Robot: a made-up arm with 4 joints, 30 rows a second.
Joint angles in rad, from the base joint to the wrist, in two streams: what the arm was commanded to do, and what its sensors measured. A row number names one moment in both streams.
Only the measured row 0 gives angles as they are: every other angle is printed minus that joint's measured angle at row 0.
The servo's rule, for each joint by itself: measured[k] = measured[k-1] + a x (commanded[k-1-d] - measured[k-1]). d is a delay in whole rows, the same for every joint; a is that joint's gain. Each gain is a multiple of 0.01, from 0.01 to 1. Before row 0 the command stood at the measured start. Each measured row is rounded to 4 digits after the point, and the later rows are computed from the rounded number. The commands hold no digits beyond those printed.
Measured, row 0:
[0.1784 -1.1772 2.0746 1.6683]
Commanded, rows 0 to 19:
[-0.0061 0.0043 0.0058 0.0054]
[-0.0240 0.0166 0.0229 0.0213]
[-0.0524 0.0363 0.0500 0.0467]
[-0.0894 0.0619 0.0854 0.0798]
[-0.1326 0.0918 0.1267 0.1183]
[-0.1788 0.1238 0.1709 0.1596]
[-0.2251 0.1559 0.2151 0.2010]
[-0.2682 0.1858 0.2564 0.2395]
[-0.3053 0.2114 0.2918 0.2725]
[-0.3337 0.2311 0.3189 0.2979]
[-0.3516 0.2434 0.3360 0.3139]
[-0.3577 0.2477 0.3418 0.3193]
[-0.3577 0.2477 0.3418 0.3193]
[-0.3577 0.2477 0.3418 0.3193]
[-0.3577 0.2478 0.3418 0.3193]
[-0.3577 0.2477 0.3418 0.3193]
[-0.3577 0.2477 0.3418 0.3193]
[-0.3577 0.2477 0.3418 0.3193]
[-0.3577 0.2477 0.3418 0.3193]
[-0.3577 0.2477 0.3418 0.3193]
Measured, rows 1 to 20:
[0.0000 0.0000 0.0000 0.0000]
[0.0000 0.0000 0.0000 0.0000]
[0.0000 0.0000 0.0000 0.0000]
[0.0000 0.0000 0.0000 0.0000]
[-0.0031 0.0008 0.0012 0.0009]
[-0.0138 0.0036 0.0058 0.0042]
[-0.0335 0.0095 0.0151 0.0110]
[-0.0620 0.0189 0.0299 0.0220]
[-0.0980 0.0320 0.0502 0.0374]
[-0.1392 0.0485 0.0755 0.0570]
[-0.1830 0.0678 0.1048 0.0800]
[-0.2265 0.0890 0.1366 0.1055]
[-0.2667 0.1110 0.1692 0.1322]
[-0.3009 0.1326 0.2006 0.1587]
[-0.3268 0.1525 0.2290 0.1835]
[-0.3426 0.1696 0.2527 0.2052]
[-0.3503 0.1837 0.2714 0.2235]
[-0.3541 0.1952 0.2862 0.2388]
[-0.3559 0.2047 0.2979 0.2517]
[-0.3568 0.2124 0.3071 0.2625]
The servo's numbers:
d 4
a 0.51 0.18 0.21 0.16

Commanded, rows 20 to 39:
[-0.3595 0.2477 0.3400 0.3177]
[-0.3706 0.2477 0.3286 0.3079]
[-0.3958 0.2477 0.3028 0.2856]
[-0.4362 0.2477 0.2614 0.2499]
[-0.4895 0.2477 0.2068 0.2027]
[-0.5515 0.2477 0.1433 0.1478]
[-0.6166 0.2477 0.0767 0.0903]
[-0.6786 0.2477 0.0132 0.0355]
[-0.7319 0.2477 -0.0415 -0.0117]
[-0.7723 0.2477 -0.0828 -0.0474]
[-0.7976 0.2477 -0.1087 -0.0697]
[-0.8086 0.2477 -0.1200 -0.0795]
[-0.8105 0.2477 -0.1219 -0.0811]
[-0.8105 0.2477 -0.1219 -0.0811]
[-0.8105 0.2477 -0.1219 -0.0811]
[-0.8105 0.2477 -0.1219 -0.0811]
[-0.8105 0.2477 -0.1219 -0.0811]
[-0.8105 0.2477 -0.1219 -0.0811]
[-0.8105 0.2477 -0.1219 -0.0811]
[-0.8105 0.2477 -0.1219 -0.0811]
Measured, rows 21 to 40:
[-0.3573 0.2188 0.3144 0.2716]
[-0.3575 0.2240 0.3202 0.2792]
[-0.3576 0.2283 0.3247 0.2856]
[-0.3577 0.2318 0.3283 0.2910]
[-0.3586 0.2347 0.3308 0.2953]
[-0.3647 0.2370 0.3303 0.2973]
[-0.3806 0.2389 0.3245 0.2954]
[-0.4090 0.2405 0.3112 0.2881]
[-0.4501 0.2418 0.2893 0.2744]
[-0.5018 0.2429 0.2586 0.2541]
[-0.5603 0.2438 0.2204 0.2279]
[-0.6206 0.2445 0.1769 0.1971]
[-0.6774 0.2451 0.1310 0.1637]
[-0.7258 0.2456 0.0861 0.1299]
[-0.7624 0.2460 0.0452 0.0980]
[-0.7860 0.2463 0.0105 0.0696]
[-0.7985 0.2466 -0.0173 0.0455]
[-0.8046 0.2468 -0.0393 0.0252]
[-0.8076 0.2470 -0.0566 0.0082]
[-0.8091 0.2471 -0.0703 -0.0061]

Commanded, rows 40 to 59:
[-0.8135 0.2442 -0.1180 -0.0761]
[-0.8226 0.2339 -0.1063 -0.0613]
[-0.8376 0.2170 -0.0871 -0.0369]
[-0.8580 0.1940 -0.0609 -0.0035]
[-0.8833 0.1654 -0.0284 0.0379]
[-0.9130 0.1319 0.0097 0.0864]
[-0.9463 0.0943 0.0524 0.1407]
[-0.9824 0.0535 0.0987 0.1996]
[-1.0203 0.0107 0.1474 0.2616]
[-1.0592 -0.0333 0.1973 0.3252]
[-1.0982 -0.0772 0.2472 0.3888]
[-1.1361 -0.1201 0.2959 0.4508]
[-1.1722 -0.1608 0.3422 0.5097]
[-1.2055 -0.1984 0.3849 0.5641]
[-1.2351 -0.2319 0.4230 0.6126]
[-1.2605 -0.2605 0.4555 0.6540]
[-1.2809 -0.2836 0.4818 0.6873]
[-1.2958 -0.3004 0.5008 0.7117]
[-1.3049 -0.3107 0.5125 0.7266]
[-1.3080 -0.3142 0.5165 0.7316]
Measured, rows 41 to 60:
[-0.8098 0.2472 -0.0811 -0.0181]
[-0.8102 0.2473 -0.0897 -0.0282]
[-0.8104 0.2474 -0.0965 -0.0367]
[-0.8105 0.2475 -0.1018 -0.0438]
[-0.8120 0.2469 -0.1052 -0.0490]
[-0.8174 0.2446 -0.1054 -0.0510]
[-0.8277 0.2396 -0.1016 -0.0487]
[-0.8432 0.2314 -0.0931 -0.0415]
[-0.8637 0.2195 -0.0795 -0.0288]
[-0.8888 0.2037 -0.0608 -0.0104]
[-0.9181 0.1840 -0.0370 0.0138]
[-0.9509 0.1605 -0.0085 0.0435]
[-0.9863 0.1335 0.0242 0.0784]
[-1.0235 0.1035 0.0606 0.1179]
[-1.0616 0.0710 0.0998 0.1612]
[-1.0996 0.0366 0.1410 0.2075]
[-1.1366 0.0011 0.1833 0.2559]
[-1.1717 -0.0348 0.2256 0.3052]
[-1.2040 -0.0703 0.2671 0.3544]
[-1.2328 -0.1045 0.3067 0.4023]

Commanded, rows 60 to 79:
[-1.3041 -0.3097 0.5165 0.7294]
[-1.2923 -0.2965 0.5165 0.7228]
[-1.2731 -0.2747 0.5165 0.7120]
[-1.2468 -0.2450 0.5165 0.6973]
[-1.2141 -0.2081 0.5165 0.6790]
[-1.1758 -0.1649 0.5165 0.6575]
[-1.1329 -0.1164 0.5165 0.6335]
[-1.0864 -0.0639 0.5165 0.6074]
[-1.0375 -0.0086 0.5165 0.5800]
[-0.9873 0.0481 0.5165 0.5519]
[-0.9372 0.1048 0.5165 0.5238]
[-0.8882 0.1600 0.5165 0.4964]
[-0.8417 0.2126 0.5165 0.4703]
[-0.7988 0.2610 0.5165 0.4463]
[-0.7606 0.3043 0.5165 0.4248]
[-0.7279 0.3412 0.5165 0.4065]
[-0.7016 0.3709 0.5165 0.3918]
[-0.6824 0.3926 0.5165 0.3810]
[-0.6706 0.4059 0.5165 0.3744]
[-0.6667 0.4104 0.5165 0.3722]
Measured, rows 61 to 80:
[-1.2573 -0.1367 0.3435 0.4479]
[-1.2769 -0.1662 0.3765 0.4901]
[-1.2912 -0.1922 0.4051 0.5279]
[-1.2998 -0.2142 0.4285 0.5605]
[-1.3020 -0.2314 0.4470 0.5875]
[-1.2971 -0.2431 0.4616 0.6091]
[-1.2849 -0.2488 0.4731 0.6256]
[-1.2655 -0.2481 0.4822 0.6371]
[-1.2393 -0.2409 0.4894 0.6438]
[-1.2069 -0.2272 0.4951 0.6460]
[-1.1692 -0.2073 0.4996 0.6440]
[-1.1270 -0.1815 0.5031 0.6381]
[-1.0814 -0.1504 0.5059 0.6288]
[-1.0334 -0.1147 0.5081 0.6165]
[-0.9843 -0.0752 0.5099 0.6017]
[-0.9353 -0.0329 0.5113 0.5849]
[-0.8876 0.0113 0.5124 0.5666]
[-0.8423 0.0562 0.5133 0.5474]
[-0.8006 0.1009 0.5140 0.5278]
[-0.7635 0.1442 0.5145 0.5084]

